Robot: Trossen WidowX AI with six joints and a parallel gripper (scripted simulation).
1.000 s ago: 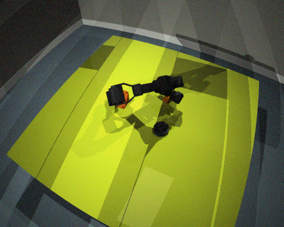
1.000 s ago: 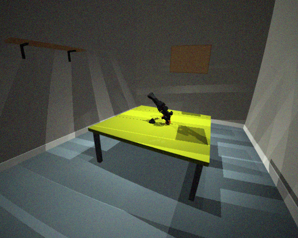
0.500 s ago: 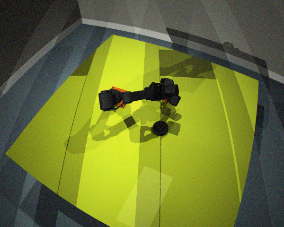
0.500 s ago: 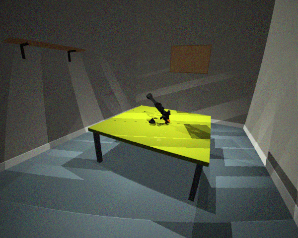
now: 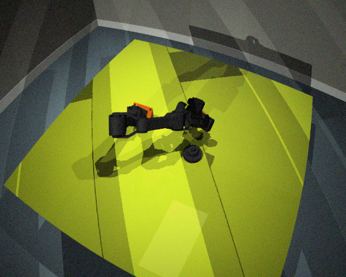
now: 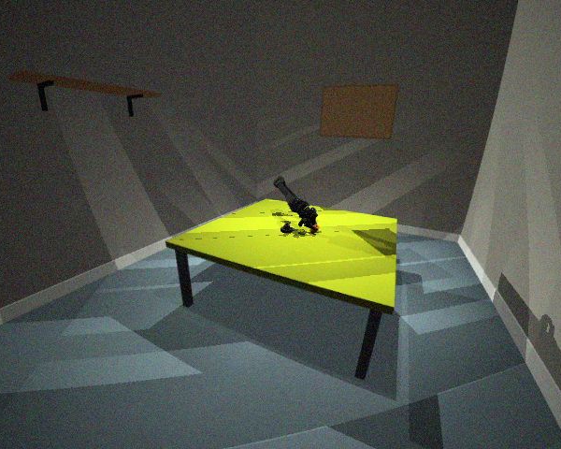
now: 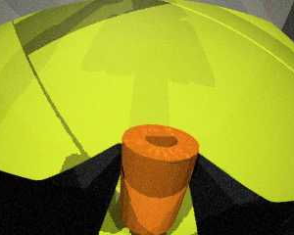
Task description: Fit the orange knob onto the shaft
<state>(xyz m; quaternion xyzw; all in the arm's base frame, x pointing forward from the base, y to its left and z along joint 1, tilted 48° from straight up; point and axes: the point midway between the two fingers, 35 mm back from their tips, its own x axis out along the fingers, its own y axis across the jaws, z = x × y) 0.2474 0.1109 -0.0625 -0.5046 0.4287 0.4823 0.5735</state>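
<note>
Right now the orange knob is 20 mm to the right of my gripper tip and 10 mm below it. The rest, counted from my gripper tip: pedestal (200 mm to the right, 60 mm ahead, 10 mm below).
</note>
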